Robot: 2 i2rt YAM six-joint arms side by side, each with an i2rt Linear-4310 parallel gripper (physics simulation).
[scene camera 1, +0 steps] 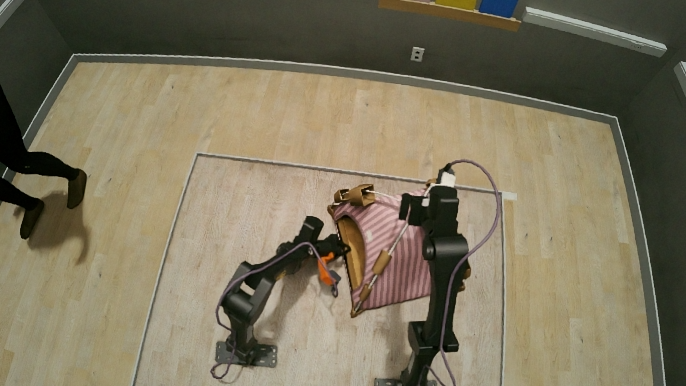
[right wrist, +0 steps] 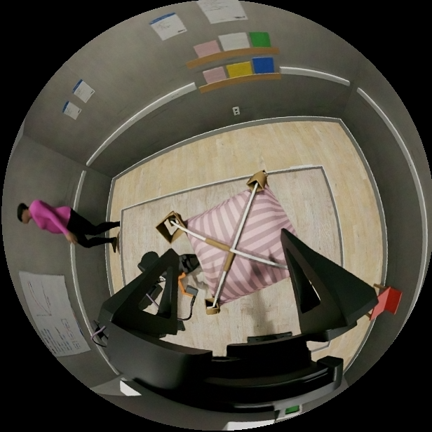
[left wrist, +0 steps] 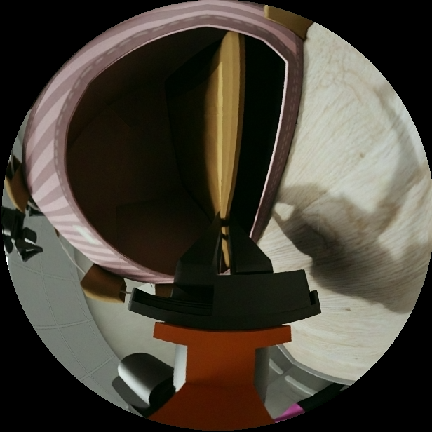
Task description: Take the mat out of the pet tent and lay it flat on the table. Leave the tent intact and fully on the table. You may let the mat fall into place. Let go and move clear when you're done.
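The pink striped tent sits upright on the table, its round opening towards the left arm. The tan-yellow mat is inside, seen nearly edge-on through the opening in the left wrist view. My left gripper is at the opening, shut on the mat's near edge. My right gripper is open and empty, high above the tent and pointing down at its roof. In scene camera 1 the right gripper shows above the tent's right part. The mat's far end is hidden.
The tent's crossed white poles and brown corner pockets stand out around it. The table edge runs close behind the tent. A person stands beyond the table at the left.
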